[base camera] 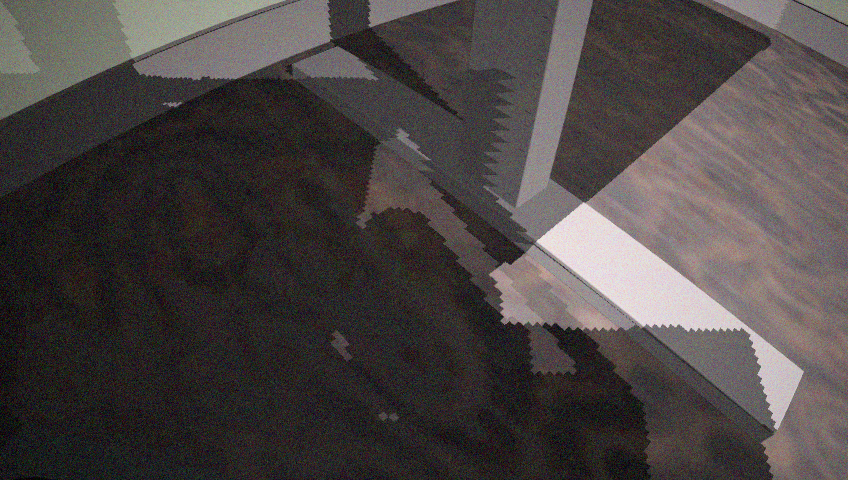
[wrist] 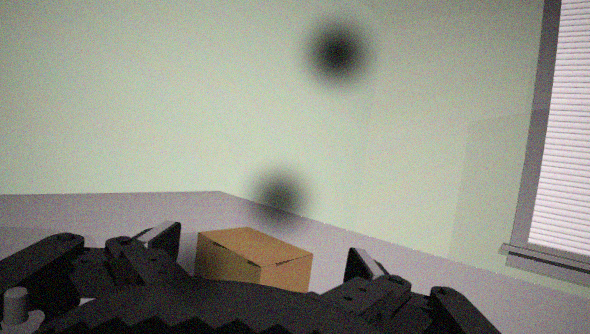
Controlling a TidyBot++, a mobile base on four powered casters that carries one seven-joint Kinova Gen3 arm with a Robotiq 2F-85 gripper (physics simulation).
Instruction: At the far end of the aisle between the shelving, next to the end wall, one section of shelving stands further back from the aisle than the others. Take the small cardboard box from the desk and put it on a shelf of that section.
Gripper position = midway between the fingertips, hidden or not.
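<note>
My gripper (wrist: 263, 254), a small cardboard box (wrist: 244, 254), a pale desk (wrist: 97, 217). Pale desk again (base camera: 497, 161). Small cardboard box out of frame in the base camera view.
</note>
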